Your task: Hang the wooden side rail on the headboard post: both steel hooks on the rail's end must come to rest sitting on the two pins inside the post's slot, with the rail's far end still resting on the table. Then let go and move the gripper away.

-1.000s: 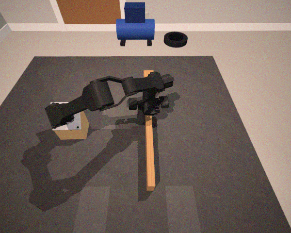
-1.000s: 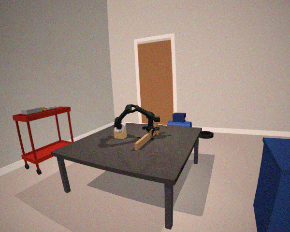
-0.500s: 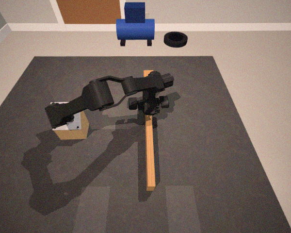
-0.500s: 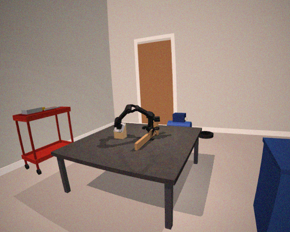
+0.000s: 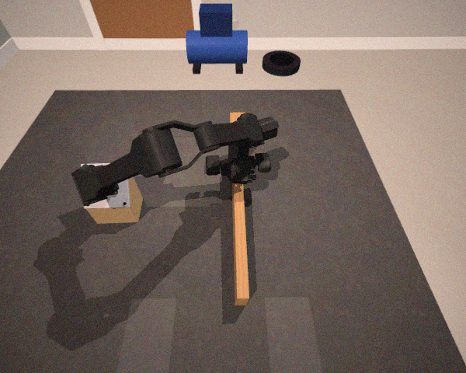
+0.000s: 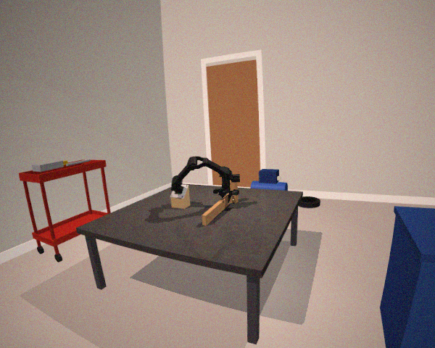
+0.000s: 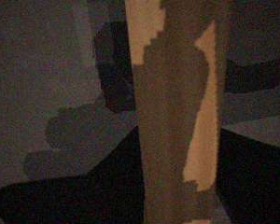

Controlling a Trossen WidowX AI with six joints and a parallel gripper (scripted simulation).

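The headboard post is 140 mm to the left of my gripper tip, 40 mm above it and 20 mm ahead of it.
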